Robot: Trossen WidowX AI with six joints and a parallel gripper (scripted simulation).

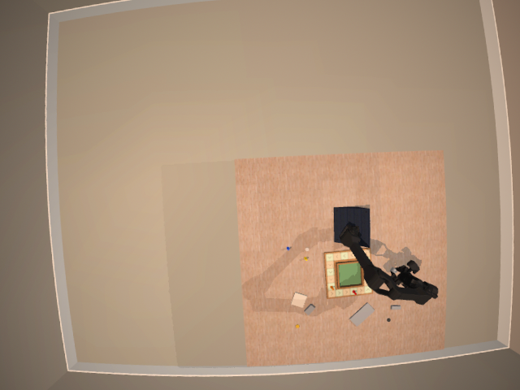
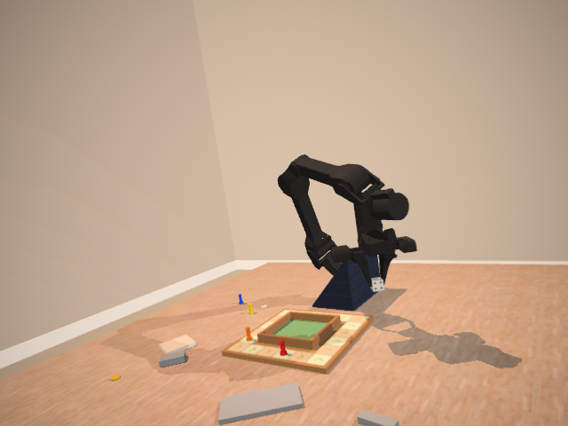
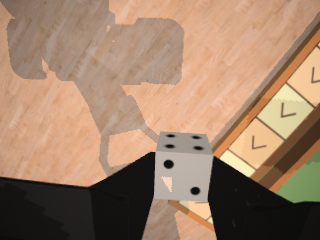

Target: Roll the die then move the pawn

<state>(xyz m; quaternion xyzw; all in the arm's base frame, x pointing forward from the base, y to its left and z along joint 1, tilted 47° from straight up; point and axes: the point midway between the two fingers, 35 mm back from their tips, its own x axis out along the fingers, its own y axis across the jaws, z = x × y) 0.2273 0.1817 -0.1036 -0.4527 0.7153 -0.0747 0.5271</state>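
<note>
The red pawn lies 160 mm ahead of my gripper tip, 180 mm to the right of it and 100 mm below it. From my gripper tip the other things lie so: green tray 50 mm ahead, 200 mm to the right, 120 mm below; then orange pawn 120 mm ahead, 310 mm to the right, 100 mm below; then white die right at my gripper tip.
</note>
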